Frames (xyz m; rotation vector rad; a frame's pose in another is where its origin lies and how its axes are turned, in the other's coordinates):
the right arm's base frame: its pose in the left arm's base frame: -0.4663 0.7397 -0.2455 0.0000 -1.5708 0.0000
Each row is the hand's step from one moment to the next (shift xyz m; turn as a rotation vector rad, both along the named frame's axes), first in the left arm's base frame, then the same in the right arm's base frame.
Working: the left arm's base frame: its pose in the right arm's base frame: 0.2455 -0.7397 -0.4663 0.0000 1.5708 0.0000

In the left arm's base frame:
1: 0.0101 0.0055 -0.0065 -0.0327 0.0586 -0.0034
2: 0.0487 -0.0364 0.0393 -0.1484 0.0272 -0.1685
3: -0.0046 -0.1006 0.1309 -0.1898 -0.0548 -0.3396
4: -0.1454 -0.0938 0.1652 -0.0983 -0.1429 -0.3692
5: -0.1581 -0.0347 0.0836 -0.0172 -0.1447 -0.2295
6: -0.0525 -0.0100 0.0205 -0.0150 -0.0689 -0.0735
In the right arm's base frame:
1: -0.0065 0.0055 -0.0101 -0.0034 0.0586 0.0327
2: 0.0393 -0.0364 -0.0487 -0.1685 0.0272 0.1484
3: 0.1309 -0.1006 0.0046 -0.3396 -0.0548 0.1898
4: 0.1652 -0.0938 0.1454 -0.3692 -0.1429 0.0983
5: 0.0836 -0.0347 0.1581 -0.2295 -0.1447 0.0172
6: 0.0205 -0.0100 0.0525 -0.0735 -0.0689 0.0150

